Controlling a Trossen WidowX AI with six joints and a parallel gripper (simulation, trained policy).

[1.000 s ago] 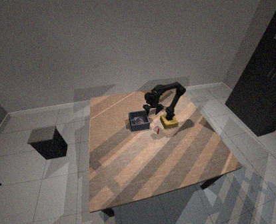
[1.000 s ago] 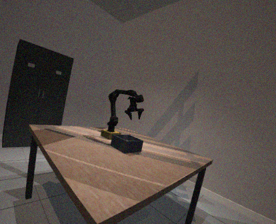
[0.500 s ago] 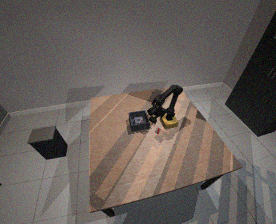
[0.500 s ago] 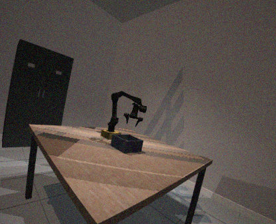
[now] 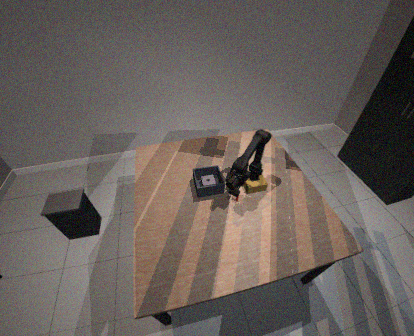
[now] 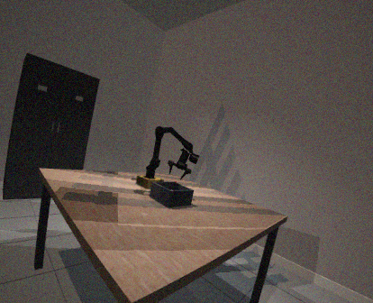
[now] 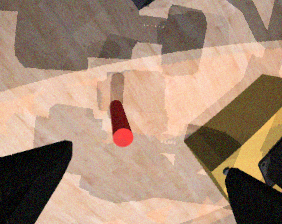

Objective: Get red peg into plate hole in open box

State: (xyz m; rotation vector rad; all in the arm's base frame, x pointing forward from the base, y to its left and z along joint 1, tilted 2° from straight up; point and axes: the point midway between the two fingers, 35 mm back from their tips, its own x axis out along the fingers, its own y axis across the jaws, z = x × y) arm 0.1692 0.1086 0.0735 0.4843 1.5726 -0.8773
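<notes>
My gripper tip is 70 mm above the red peg, 10 mm to the right of it and 10 mm short of it. Round my gripper tip: dark blue-grey box: 180 mm to the right, 160 mm ahead, 90 mm below; plate: 180 mm to the right, 160 mm ahead, 70 mm below.
</notes>
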